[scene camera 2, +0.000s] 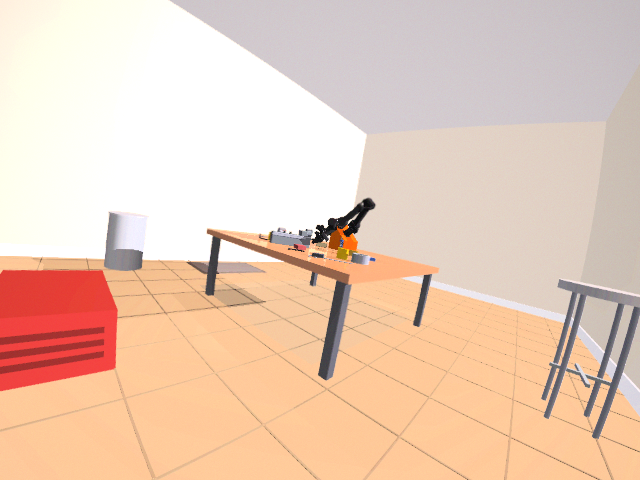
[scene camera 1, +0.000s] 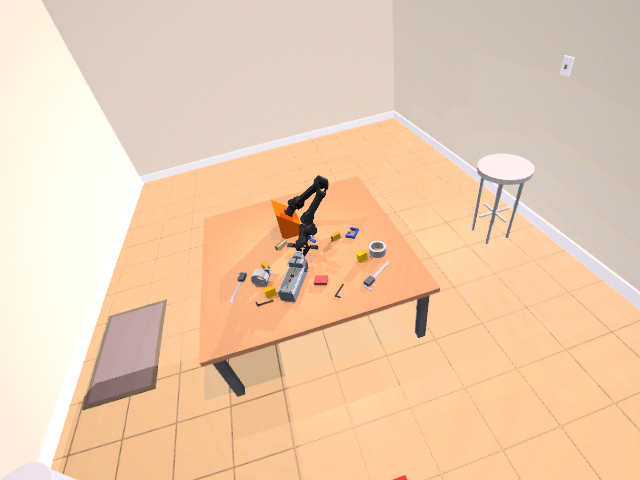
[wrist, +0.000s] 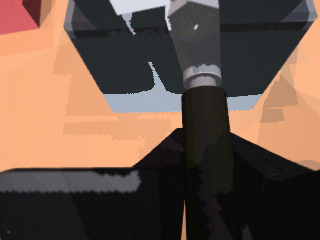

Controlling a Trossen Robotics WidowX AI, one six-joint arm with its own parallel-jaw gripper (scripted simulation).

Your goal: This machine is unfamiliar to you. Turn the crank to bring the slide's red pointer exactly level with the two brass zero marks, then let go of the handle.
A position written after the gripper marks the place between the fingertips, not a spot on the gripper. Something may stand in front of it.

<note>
In view: the gripper [wrist: 197, 137] and a grey slide machine [scene camera 1: 298, 267].
The grey slide machine also shows in the wrist view [wrist: 132, 58].
</note>
